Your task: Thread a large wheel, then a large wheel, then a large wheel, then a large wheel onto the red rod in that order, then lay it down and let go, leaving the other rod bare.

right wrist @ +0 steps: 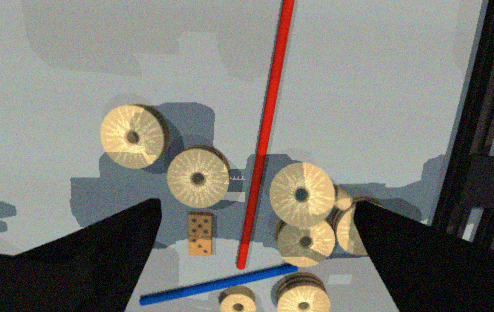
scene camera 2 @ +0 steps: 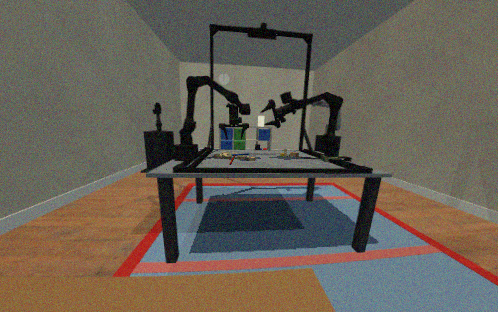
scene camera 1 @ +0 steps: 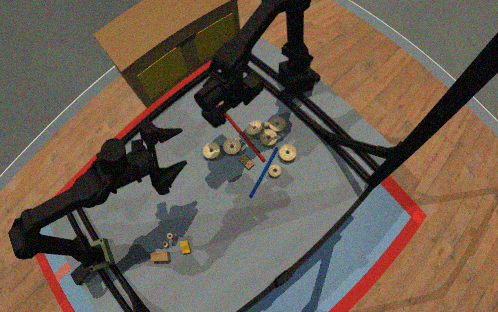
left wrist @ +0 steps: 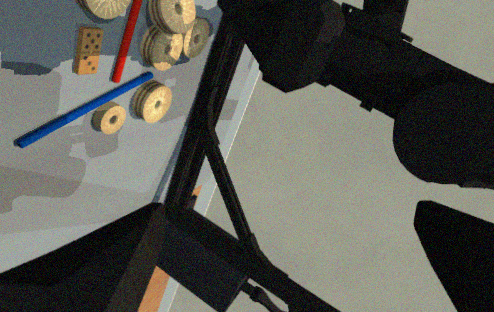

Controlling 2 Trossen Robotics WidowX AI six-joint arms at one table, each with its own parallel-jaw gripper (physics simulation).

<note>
My left gripper [scene camera 1: 184, 146] is open and holds nothing. My right gripper [scene camera 1: 234, 113] is open and holds nothing. Also in view: a red rod [right wrist: 284, 24]. A blue rod [right wrist: 288, 268] rests on the table.
The blue rod also shows in the left wrist view [left wrist: 56, 124]. My left gripper shows as well in the left wrist view [left wrist: 289, 214]. My right gripper also shows in the right wrist view [right wrist: 259, 209].
</note>
